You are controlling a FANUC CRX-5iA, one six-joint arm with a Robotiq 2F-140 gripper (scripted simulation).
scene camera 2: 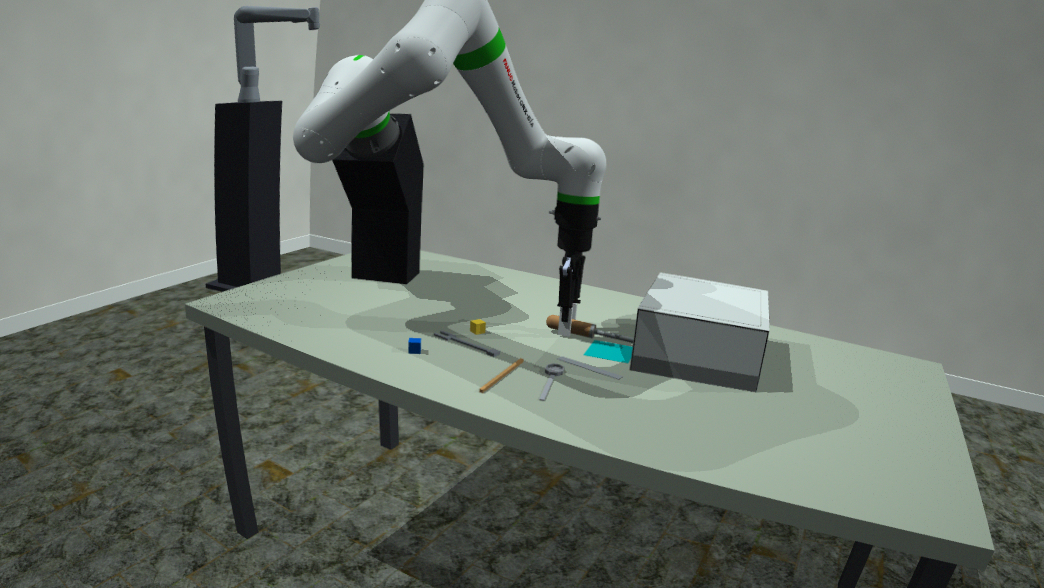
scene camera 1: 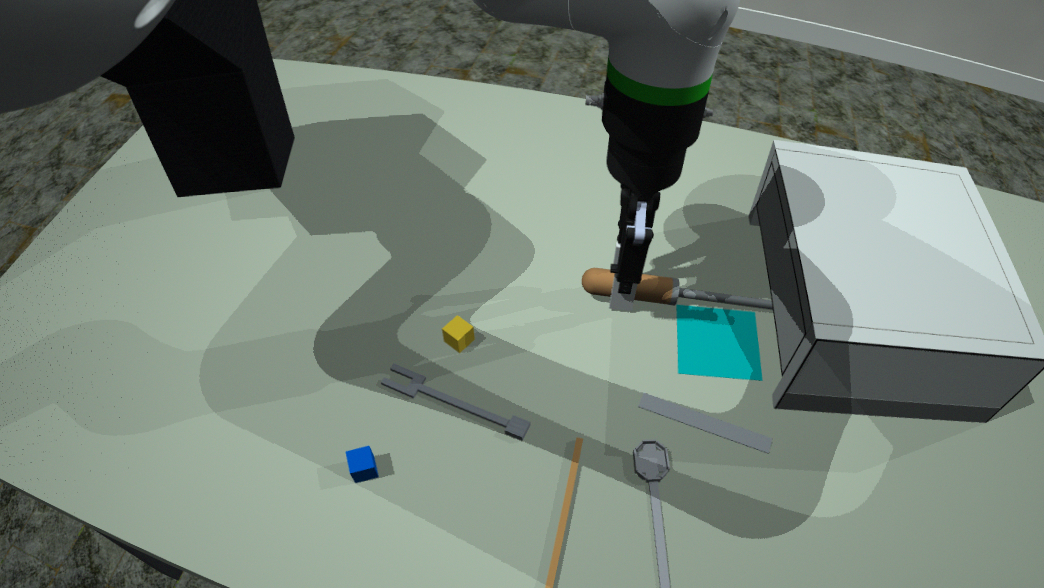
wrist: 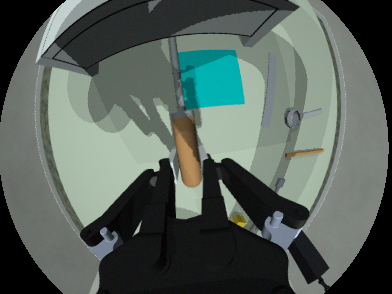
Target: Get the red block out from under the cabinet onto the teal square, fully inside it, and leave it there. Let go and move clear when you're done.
My gripper shows in scene camera 2, in scene camera 1 [621, 294] and in the wrist view. The same spot on my gripper: [scene camera 2: 567, 279] is [wrist: 274, 192]. The same spot on a teal square: [wrist: 209, 78] is [scene camera 2: 609, 350].
